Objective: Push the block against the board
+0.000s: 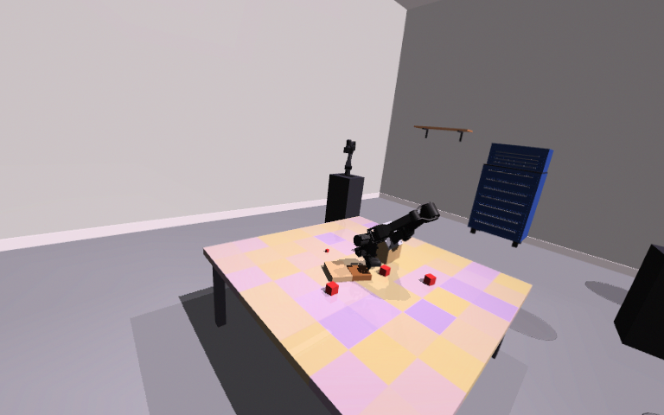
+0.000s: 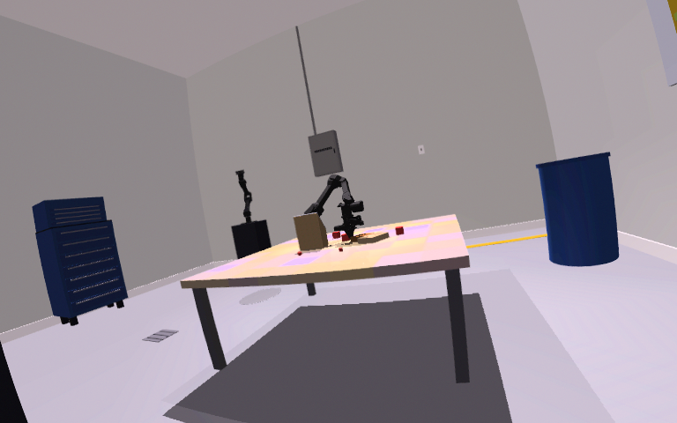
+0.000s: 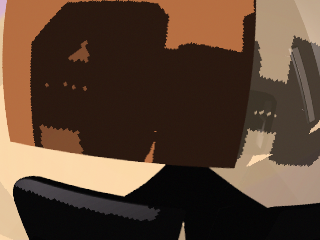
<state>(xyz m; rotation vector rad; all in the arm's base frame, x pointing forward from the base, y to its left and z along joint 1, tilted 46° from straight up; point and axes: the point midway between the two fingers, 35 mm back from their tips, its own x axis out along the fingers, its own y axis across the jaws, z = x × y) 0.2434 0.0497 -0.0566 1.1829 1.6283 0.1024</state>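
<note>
Right now the orange square block is 7 cm ahead of my gripper tip, 1 cm to the right of it and 1 cm above it. The rest, counted from my gripper tip: light tan board: 14 cm ahead, 9 cm to the right, 1 cm above.
</note>
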